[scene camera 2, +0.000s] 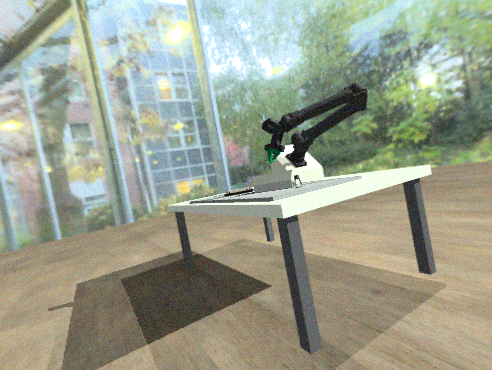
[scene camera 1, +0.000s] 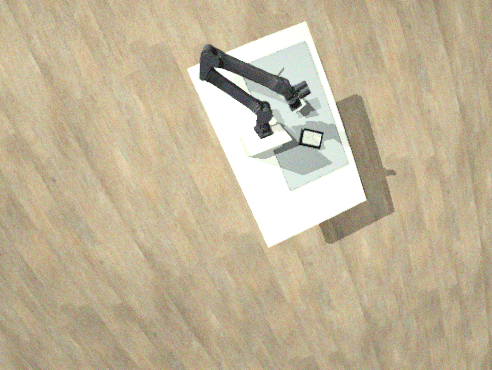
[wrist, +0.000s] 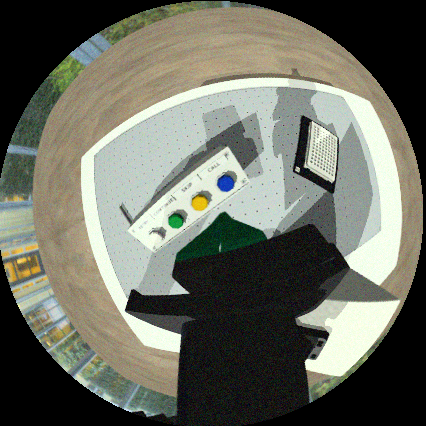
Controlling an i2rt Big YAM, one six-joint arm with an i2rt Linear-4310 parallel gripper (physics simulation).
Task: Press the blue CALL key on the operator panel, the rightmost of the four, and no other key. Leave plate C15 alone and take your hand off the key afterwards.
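Places are measured from the arm's base along level axes (x ahead, y left, z up), in centimetres.
Pixels of known places: gripper, fingertip midpoint: (scene camera 2: 270,163) (wrist: 224,217); arm's base at its link origin: (scene camera 2: 296,160) (scene camera 1: 263,131).
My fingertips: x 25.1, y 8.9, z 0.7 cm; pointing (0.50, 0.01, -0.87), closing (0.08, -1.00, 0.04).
Ahead of a thing's pixels: the offset from my fingertips to its top centre. "spot": to the spot under its first point. Level surfaces: height alone.
The white operator panel @(dx +3.6, dy +6.9, dz -5.4 cm) (wrist: 212,189) lies on the grey perforated mat in the wrist view. Its keys run from a whitish key @(dx -1.3, dy +12.9, dz -6.3 cm) (wrist: 158,233) through green @(dx +0.6, dy +8.3, dz -6.3 cm) (wrist: 175,220) and yellow @(dx +2.6, dy +3.7, dz -6.3 cm) (wrist: 199,202) to the blue CALL key @(dx +4.5, dy -0.9, dz -6.3 cm) (wrist: 226,183) at the right end. My gripper (wrist: 224,217) (scene camera 2: 272,161) has green fingers, is shut and holds nothing. In scene camera 2 it hangs clearly above the table. In the wrist view its tips show just below the panel's edge, between the yellow and blue keys; no key is covered. A white plate with many wells @(dx +8.6, dy -25.4, dz -11.2 cm) (wrist: 322,151) (scene camera 1: 312,138) sits in a black holder, apart from the gripper.
A thin dark bar @(spot: dx +5.0, dy +24.5, dz -13.8 cm) (wrist: 126,213) (scene camera 1: 281,72) stands beside the panel's left end. The arm's white base block (scene camera 1: 265,145) (scene camera 2: 311,167) is on the table behind the mat. The grey mat @(dz -13.8 cm) (scene camera 1: 310,177) lies on the white table @(dz -15.1 cm) (scene camera 1: 270,220). Arm shadows cross the mat.
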